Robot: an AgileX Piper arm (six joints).
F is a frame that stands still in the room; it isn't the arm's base.
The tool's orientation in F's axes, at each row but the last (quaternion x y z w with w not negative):
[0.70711 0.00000 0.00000 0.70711]
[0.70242 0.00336 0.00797 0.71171]
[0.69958 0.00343 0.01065 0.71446]
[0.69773 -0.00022 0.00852 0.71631]
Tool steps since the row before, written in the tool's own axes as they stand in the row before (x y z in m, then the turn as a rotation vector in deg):
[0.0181 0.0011 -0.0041 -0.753 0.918 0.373]
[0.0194 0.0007 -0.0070 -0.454 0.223 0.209]
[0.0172 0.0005 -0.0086 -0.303 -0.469 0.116]
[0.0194 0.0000 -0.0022 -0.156 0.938 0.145]
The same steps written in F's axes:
[0.0181 0.0041 0.0011 -0.753 -0.373 0.918]
[0.0193 0.0073 0.0007 -0.452 -0.213 0.223]
[0.0170 0.0090 0.0005 -0.296 -0.132 -0.469]
[0.0194 0.0024 0.0002 -0.166 -0.122 0.940]

